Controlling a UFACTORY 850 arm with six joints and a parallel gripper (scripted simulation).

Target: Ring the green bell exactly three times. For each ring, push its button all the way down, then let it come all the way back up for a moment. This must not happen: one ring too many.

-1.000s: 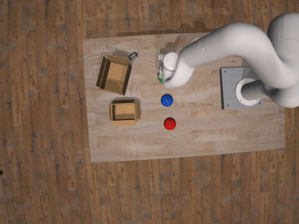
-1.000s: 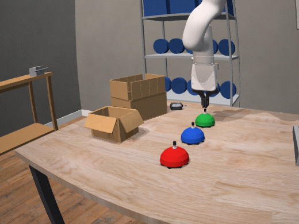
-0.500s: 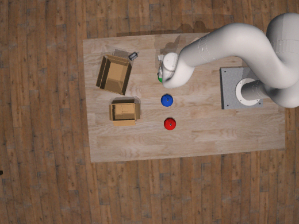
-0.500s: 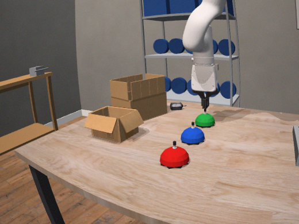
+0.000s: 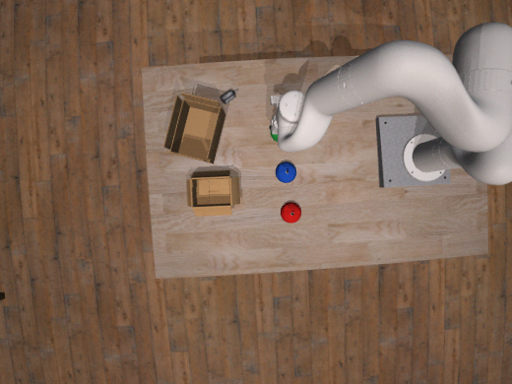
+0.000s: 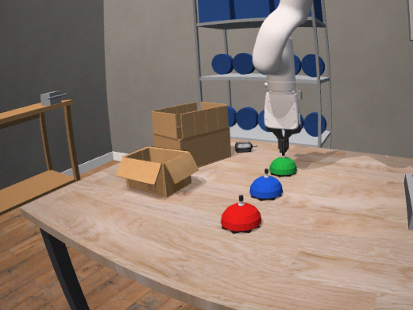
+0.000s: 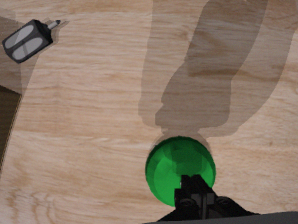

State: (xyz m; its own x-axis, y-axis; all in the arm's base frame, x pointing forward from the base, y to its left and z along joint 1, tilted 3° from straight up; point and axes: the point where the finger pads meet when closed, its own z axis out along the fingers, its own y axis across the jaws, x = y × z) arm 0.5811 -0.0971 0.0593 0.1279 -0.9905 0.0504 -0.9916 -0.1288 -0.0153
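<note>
Right now my hand is 40 mm above the green bell. From my hand the other things lie so: red bell 320 mm to the left, 40 mm below, 40 mm behind; then blue bell 160 mm to the left, 40 mm below, 20 mm behind; then small dark device 200 mm ahead, 140 mm to the right, 70 mm below.
</note>
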